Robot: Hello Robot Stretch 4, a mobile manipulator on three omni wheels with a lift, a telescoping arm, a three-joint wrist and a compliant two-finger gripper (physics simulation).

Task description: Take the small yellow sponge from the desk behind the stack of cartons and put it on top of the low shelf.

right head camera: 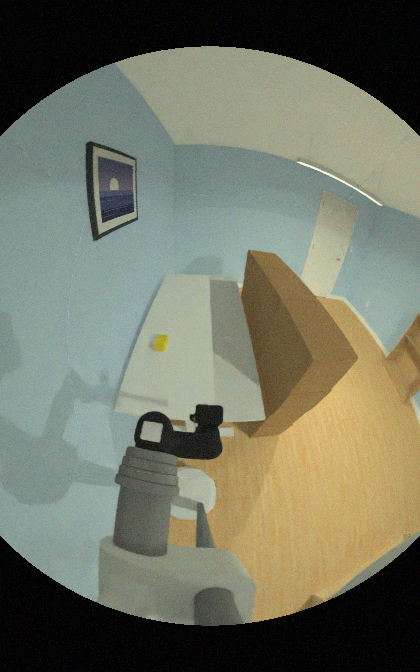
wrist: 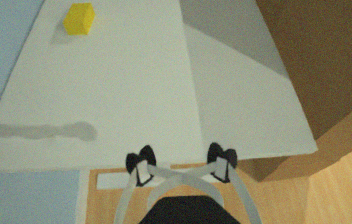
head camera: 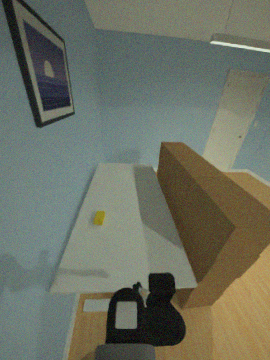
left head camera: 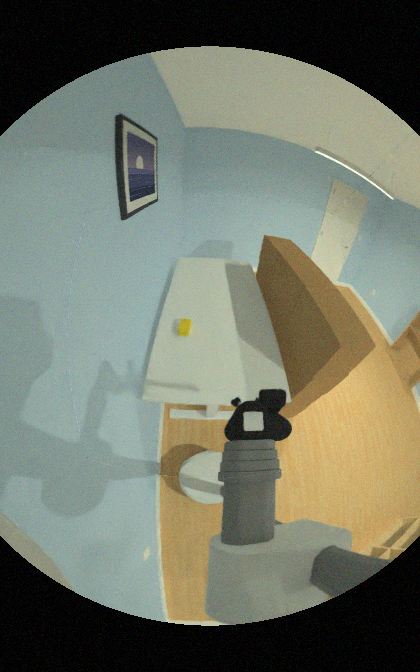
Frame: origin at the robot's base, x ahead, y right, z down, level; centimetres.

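Seen in the pictures: gripper, between the fingertips: [wrist: 181,156] [head camera: 147,286].
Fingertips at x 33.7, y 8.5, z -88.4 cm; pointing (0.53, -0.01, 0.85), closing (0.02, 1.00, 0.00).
A point is followed by its place in that frame.
The small yellow sponge [head camera: 99,218] {x 82.1, y -21.6, z -73.8 cm} [left head camera: 185,327] [right head camera: 160,343] [wrist: 79,19] {x 81.2, y -20.6, z -73.7 cm} lies on the white desk [head camera: 117,250] {x 60.1, y -6.2, z -69.2 cm} [left head camera: 200,360] [right head camera: 185,370] [wrist: 135,85] {x 59.2, y -2.5, z -69.2 cm}, near its wall side. The brown carton stack [head camera: 200,200] {x 77.7, y 46.3, z -97.4 cm} [left head camera: 305,320] [right head camera: 280,340] [wrist: 320,60] {x 66.1, y 47.7, z -69.7 cm} stands along the desk's right side. My gripper [wrist: 181,156] {x 33.7, y 8.5, z -88.4 cm} is open and empty, with its fingers apart at the desk's near edge in the wrist view; the sponge is ahead of it and to the left. In the head views the wrist mostly hides the fingers. I cannot make out for certain which furniture is the low shelf.
A blue wall with a framed picture [head camera: 47,70] {x 95.8, y -43.4, z -162.5 cm} [left head camera: 140,167] [right head camera: 114,190] runs along the desk's left. A wooden piece of furniture [left head camera: 407,350] [right head camera: 407,365] stands at the right edge of both side head views. A white door [head camera: 235,120] {x 318.6, y 222.1, z -123.1 cm} is in the back wall.
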